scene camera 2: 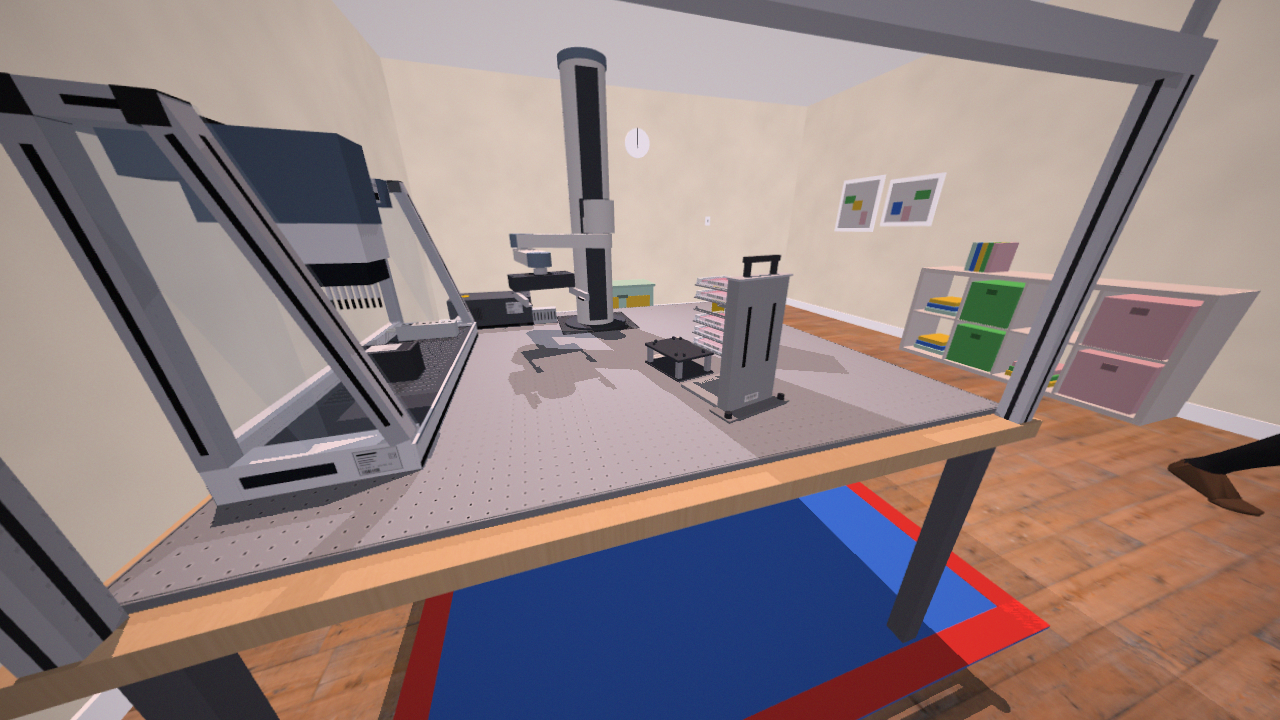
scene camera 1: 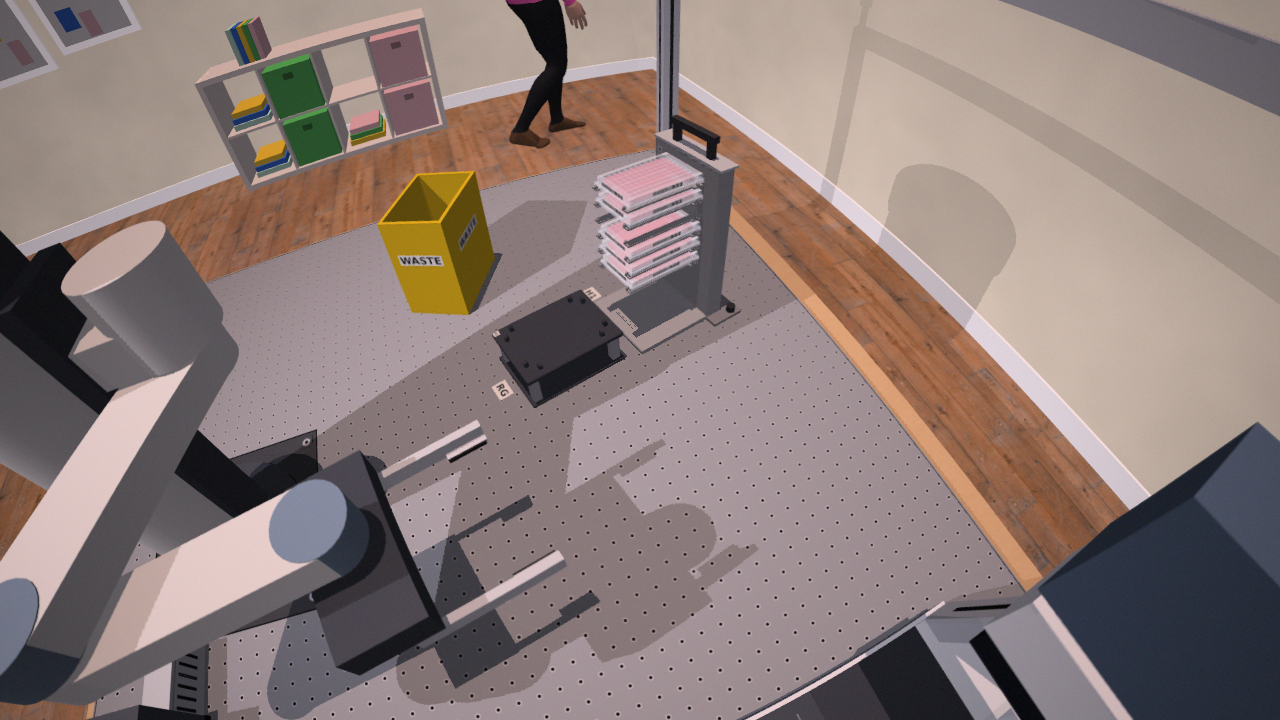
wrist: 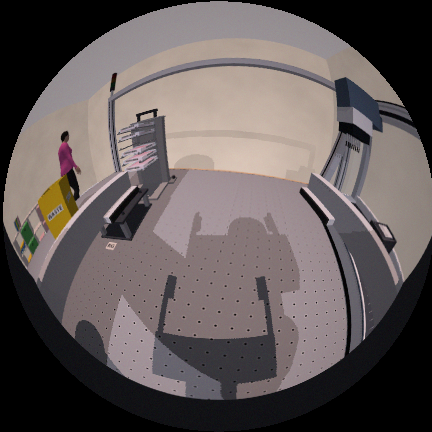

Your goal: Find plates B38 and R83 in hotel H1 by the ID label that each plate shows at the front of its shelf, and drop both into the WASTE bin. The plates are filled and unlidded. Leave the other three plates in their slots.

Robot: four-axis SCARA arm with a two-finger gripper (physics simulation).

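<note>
The hotel [scene camera 1: 716, 241] [scene camera 2: 750, 344] [wrist: 159, 150], marked H1, is a tall grey stand with a black handle. Its pink-filled plates [scene camera 1: 648, 231] [scene camera 2: 709, 320] [wrist: 141, 156] lie flat in a stack, with a wider gap below the upper two. Their ID labels are too small to read. The yellow WASTE bin [scene camera 1: 443, 288] [wrist: 60, 194] stands open-topped, left of the hotel in scene camera 1. My gripper [scene camera 1: 521, 494] [wrist: 218, 175] is open and empty, its long fingers wide apart above the table, away from the hotel and bin.
A low black stand [scene camera 1: 556, 335] [scene camera 2: 680, 347] with an RG label beside it stands before the hotel. A large framed machine with a dark blue head [scene camera 1: 1190, 555] [scene camera 2: 295, 179] [wrist: 357, 100] stands on the other side. A person [scene camera 1: 544, 71] [wrist: 66, 157] is beyond the table.
</note>
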